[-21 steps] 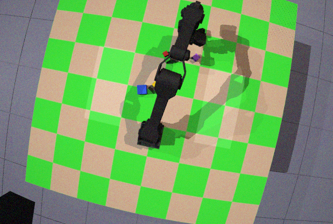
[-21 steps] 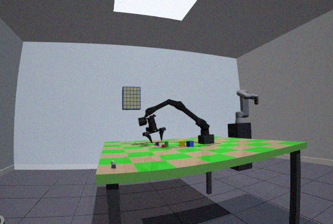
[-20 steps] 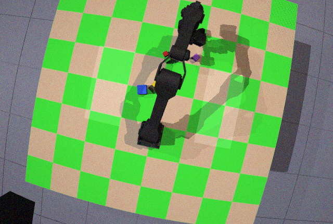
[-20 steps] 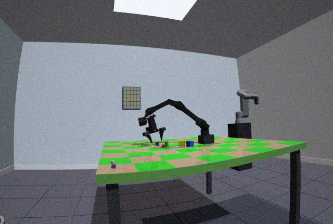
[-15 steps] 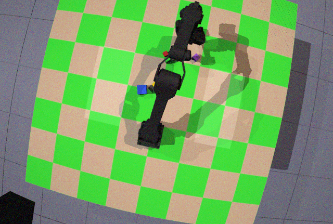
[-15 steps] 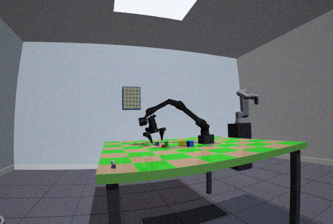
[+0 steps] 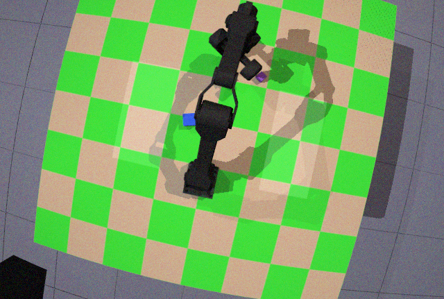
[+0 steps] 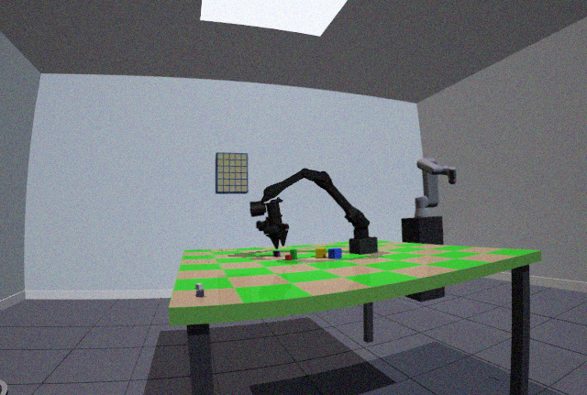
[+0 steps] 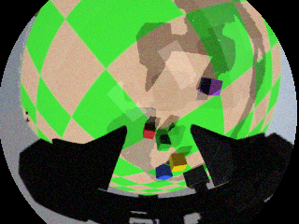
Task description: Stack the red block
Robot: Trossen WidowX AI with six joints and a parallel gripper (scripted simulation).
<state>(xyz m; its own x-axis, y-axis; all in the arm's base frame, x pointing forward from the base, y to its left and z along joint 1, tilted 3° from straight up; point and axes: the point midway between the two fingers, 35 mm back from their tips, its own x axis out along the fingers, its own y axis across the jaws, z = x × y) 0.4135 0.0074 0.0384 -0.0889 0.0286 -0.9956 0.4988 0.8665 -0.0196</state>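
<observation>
The red block lies 30 mm behind my gripper tip, 30 mm to the left of it and 40 mm below it. Round my gripper tip: blue block 230 mm behind, 90 mm to the left, 30 mm below; then yellow block 180 mm behind, 20 mm to the left, 30 mm below; then purple block 110 mm to the right, 40 mm below.
</observation>
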